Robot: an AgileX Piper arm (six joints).
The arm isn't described. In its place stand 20 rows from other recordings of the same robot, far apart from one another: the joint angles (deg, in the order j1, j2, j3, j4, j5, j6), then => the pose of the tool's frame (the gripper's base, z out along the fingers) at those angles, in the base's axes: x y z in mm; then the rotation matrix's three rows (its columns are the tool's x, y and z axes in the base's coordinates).
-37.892 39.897 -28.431 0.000 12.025 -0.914 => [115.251, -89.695, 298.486], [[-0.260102, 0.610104, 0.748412], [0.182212, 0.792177, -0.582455], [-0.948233, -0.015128, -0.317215]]
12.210 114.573 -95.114 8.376 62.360 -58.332 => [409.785, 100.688, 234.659], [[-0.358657, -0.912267, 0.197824], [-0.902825, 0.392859, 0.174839], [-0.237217, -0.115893, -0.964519]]
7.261 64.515 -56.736 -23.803 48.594 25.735 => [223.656, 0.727, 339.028], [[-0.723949, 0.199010, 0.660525], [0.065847, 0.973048, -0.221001], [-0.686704, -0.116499, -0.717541]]
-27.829 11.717 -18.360 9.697 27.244 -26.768 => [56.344, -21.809, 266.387], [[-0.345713, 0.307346, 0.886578], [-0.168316, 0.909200, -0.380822], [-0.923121, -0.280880, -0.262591]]
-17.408 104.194 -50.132 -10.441 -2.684 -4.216 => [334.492, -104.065, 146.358], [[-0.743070, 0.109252, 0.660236], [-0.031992, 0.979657, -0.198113], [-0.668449, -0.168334, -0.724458]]
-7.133 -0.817 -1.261 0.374 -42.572 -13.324 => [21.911, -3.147, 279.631], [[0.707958, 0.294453, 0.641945], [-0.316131, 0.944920, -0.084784], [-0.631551, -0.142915, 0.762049]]
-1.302 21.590 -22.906 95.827 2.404 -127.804 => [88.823, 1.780, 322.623], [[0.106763, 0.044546, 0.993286], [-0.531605, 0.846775, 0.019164], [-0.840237, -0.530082, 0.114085]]
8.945 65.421 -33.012 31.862 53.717 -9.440 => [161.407, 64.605, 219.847], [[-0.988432, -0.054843, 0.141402], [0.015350, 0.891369, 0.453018], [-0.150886, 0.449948, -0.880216]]
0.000 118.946 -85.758 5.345 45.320 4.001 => [427.821, 6.027, 165.340], [[-0.952029, 0.110704, 0.285282], [0.134811, 0.988655, 0.066236], [-0.274713, 0.101517, -0.956152]]
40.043 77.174 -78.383 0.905 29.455 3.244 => [233.406, 197.073, 419.972], [[-0.347031, -0.625954, 0.698392], [-0.199794, 0.776919, 0.597059], [-0.916325, 0.067664, -0.394676]]
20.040 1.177 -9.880 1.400 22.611 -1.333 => [43.636, 16.827, 234.066], [[-0.145184, -0.351482, 0.924869], [-0.053711, 0.936194, 0.347355], [-0.987946, 0.000755, -0.154799]]
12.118 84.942 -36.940 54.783 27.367 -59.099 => [241.732, 86.856, 179.992], [[-0.786013, -0.488136, 0.379351], [-0.293765, 0.834837, 0.465563], [-0.543954, 0.254499, -0.799590]]
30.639 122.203 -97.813 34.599 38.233 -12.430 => [395.856, 271.639, 211.391], [[-0.837482, -0.448037, 0.312868], [-0.195733, 0.780486, 0.593743], [-0.510208, 0.436010, -0.741339]]
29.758 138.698 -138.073 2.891 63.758 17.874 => [460.078, 267.783, 243.202], [[-0.874810, -0.242234, 0.419560], [-0.122611, 0.948531, 0.291986], [-0.468694, 0.203989, -0.859485]]
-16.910 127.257 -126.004 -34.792 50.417 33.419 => [478.319, -187.242, 309.014], [[-0.523949, 0.674620, 0.519967], [0.314841, 0.720629, -0.617712], [-0.791424, -0.159943, -0.589971]]
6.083 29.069 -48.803 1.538 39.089 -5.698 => [78.032, 9.864, 396.281], [[-0.236062, -0.141231, 0.961420], [-0.104121, 0.987362, 0.119477], [-0.966144, -0.071900, -0.247784]]
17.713 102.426 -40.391 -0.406 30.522 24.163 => [245.130, 77.948, 101.133], [[-0.993488, 0.106055, 0.041650], [0.106537, 0.994263, 0.009525], [-0.040401, 0.013900, -0.999087]]
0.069 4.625 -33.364 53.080 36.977 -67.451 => [-3.387, 43.756, 354.830], [[0.320807, -0.387083, 0.864436], [-0.309473, 0.819743, 0.481921], [-0.895159, -0.422124, 0.143188]]
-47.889 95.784 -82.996 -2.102 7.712 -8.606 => [271.909, -301.479, 363.543], [[-0.314260, 0.698857, 0.642526], [0.071070, 0.692236, -0.718164], [-0.946673, -0.180026, -0.267209]]
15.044 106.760 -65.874 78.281 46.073 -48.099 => [348.179, 160.033, 205.291], [[-0.920701, -0.275011, 0.276908], [0.065754, 0.590078, 0.804664], [-0.384689, 0.759063, -0.525202]]
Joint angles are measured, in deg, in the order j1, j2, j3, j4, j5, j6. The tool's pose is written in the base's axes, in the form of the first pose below.
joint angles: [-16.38 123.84 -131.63 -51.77 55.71 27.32]
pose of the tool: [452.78, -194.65, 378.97], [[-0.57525, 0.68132, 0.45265], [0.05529, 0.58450, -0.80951], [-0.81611, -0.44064, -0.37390]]
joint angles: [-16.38 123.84 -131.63 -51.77 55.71 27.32]
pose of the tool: [452.78, -194.65, 378.97], [[-0.57525, 0.68132, 0.45265], [0.05529, 0.58450, -0.80951], [-0.81611, -0.44064, -0.37390]]
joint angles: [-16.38 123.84 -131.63 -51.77 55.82 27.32]
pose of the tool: [452.64, -194.69, 378.88], [[-0.57602, 0.68172, 0.45107], [0.05667, 0.58378, -0.80993], [-0.81547, -0.44097, -0.37491]]
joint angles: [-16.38 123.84 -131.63 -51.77 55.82 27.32]
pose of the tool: [452.64, -194.69, 378.88], [[-0.57602, 0.68172, 0.45107], [0.05667, 0.58378, -0.80993], [-0.81547, -0.44097, -0.37491]]
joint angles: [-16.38 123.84 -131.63 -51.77 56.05 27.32]
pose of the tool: [452.34, -194.76, 378.68], [[-0.57762, 0.68255, 0.44775], [0.05956, 0.58229, -0.81080], [-0.81413, -0.44167, -0.37700]]
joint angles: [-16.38 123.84 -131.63 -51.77 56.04 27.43]
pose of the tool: [452.35, -194.76, 378.69], [[-0.57624, 0.68362, 0.44790], [0.06055, 0.58224, -0.81076], [-0.81503, -0.44007, -0.37691]]
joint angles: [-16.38 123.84 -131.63 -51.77 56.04 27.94]
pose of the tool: [452.35, -194.76, 378.69], [[-0.57014, 0.68872, 0.44790], [0.06573, 0.58168, -0.81076], [-0.81892, -0.43280, -0.37691]]
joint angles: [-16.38 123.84 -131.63 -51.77 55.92 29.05]
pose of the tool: [452.51, -194.72, 378.79], [[-0.55586, 0.69918, 0.44963], [0.07551, 0.58112, -0.81031], [-0.82784, -0.41647, -0.37582]]
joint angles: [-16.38 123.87 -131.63 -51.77 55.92 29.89]
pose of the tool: [452.64, -194.76, 378.54], [[-0.54597, 0.70705, 0.44944], [0.08414, 0.58001, -0.81025], [-0.83357, -0.40456, -0.37616]]
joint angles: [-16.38 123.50 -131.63 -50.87 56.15 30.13]
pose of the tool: [451.15, -193.72, 380.60], [[-0.53610, 0.71233, 0.45297], [0.09824, 0.58559, -0.80463], [-0.83842, -0.38686, -0.38392]]
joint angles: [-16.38 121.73 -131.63 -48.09 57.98 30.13]
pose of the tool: [442.32, -189.86, 391.19], [[-0.51390, 0.72828, 0.45334], [0.14482, 0.59453, -0.79092], [-0.84554, -0.34080, -0.41100]]
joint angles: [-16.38 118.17 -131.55 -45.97 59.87 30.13]
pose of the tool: [424.40, -183.73, 416.12], [[-0.47029, 0.75100, 0.46349], [0.17653, 0.59463, -0.78438], [-0.86468, -0.28706, -0.41223]]
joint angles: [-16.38 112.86 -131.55 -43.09 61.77 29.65]
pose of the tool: [396.17, -173.54, 452.76], [[-0.40408, 0.76996, 0.49384], [0.20262, 0.60181, -0.77251], [-0.89200, -0.21210, -0.39919]]
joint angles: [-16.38 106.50 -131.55 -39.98 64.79 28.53]
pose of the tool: [357.74, -160.29, 492.18], [[-0.33957, 0.78188, 0.52284], [0.23067, 0.60812, -0.75960], [-0.91186, -0.13734, -0.38685]]
